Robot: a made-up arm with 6 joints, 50 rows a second.
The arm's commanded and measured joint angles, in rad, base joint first. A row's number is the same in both.
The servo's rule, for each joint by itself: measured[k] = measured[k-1] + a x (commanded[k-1-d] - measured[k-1]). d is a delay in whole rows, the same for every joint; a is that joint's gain. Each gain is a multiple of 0.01, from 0.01 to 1. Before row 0 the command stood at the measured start. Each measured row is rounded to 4 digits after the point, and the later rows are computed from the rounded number. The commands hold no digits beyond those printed.
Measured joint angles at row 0: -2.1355 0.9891 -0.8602 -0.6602 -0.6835 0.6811
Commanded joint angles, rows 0 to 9: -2.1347 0.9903 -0.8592 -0.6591 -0.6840 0.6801; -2.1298 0.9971 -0.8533 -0.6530 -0.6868 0.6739; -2.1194 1.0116 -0.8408 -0.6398 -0.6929 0.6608; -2.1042 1.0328 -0.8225 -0.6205 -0.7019 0.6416; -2.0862 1.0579 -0.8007 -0.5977 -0.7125 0.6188; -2.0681 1.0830 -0.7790 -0.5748 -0.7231 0.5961; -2.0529 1.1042 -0.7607 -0.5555 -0.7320 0.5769; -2.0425 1.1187 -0.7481 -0.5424 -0.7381 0.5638; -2.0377 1.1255 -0.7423 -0.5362 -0.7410 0.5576; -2.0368 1.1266 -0.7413 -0.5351 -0.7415 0.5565
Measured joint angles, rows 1 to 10: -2.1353 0.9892 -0.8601 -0.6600 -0.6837 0.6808; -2.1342 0.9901 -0.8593 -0.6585 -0.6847 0.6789; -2.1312 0.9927 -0.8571 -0.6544 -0.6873 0.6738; -2.1258 0.9975 -0.8529 -0.6469 -0.6920 0.6648; -2.1179 1.0047 -0.8466 -0.6361 -0.6986 0.6519; -2.1079 1.0141 -0.8385 -0.6226 -0.7064 0.6363; -2.0969 1.0249 -0.8292 -0.6078 -0.7146 0.6197; -2.0860 1.0362 -0.8195 -0.5934 -0.7221 0.6040; -2.0763 1.0469 -0.8102 -0.5808 -0.7281 0.5910; -2.0684 1.0565 -0.8019 -0.5707 -0.7324 0.5813
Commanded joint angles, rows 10 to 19: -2.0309 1.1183 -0.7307 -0.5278 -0.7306 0.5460; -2.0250 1.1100 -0.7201 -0.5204 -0.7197 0.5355; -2.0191 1.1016 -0.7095 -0.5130 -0.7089 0.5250; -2.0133 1.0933 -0.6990 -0.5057 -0.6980 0.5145; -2.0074 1.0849 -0.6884 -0.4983 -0.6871 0.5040; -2.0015 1.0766 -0.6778 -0.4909 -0.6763 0.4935; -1.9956 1.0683 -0.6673 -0.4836 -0.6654 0.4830; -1.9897 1.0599 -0.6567 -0.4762 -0.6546 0.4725; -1.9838 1.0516 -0.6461 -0.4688 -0.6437 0.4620; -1.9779 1.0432 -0.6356 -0.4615 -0.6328 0.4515
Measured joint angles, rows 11 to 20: -2.0609 1.0639 -0.7934 -0.5613 -0.7318 0.5714; -2.0537 1.0694 -0.7846 -0.5523 -0.7279 0.5613; -2.0468 1.0733 -0.7756 -0.5437 -0.7218 0.5511; -2.0401 1.0757 -0.7664 -0.5353 -0.7142 0.5409; -2.0336 1.0768 -0.7570 -0.5272 -0.7055 0.5306; -2.0272 1.0768 -0.7475 -0.5192 -0.6962 0.5202; -2.0209 1.0758 -0.7379 -0.5114 -0.6863 0.5098; -2.0147 1.0739 -0.7282 -0.5037 -0.6762 0.4994; -2.0085 1.0712 -0.7183 -0.4960 -0.6658 0.4889; -2.0024 1.0678 -0.7084 -0.4884 -0.6552 0.4784
